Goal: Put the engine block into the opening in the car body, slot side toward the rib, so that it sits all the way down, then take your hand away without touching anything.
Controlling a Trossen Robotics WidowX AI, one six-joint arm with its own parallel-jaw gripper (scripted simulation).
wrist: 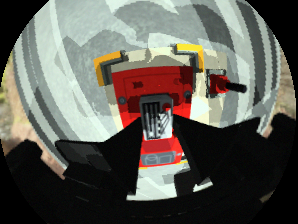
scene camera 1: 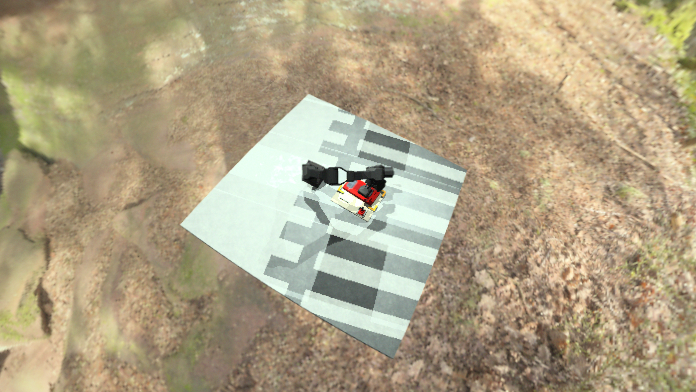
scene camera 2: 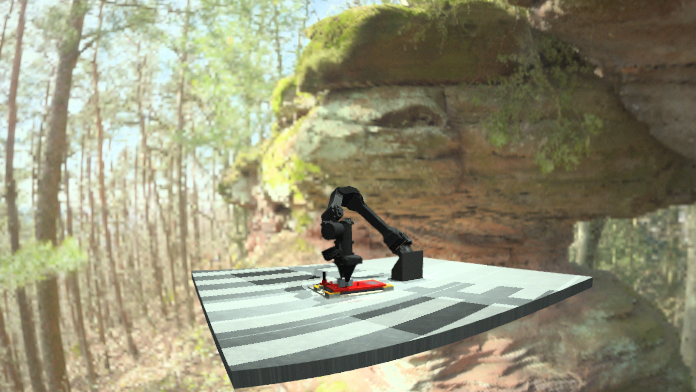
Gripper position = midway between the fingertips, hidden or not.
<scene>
In view: the gripper [scene camera 2: 345, 281], a grey engine block [wrist: 156, 111] and a red car body [wrist: 130, 85].
The gripper shows as well in the wrist view [wrist: 156, 118].
</scene>
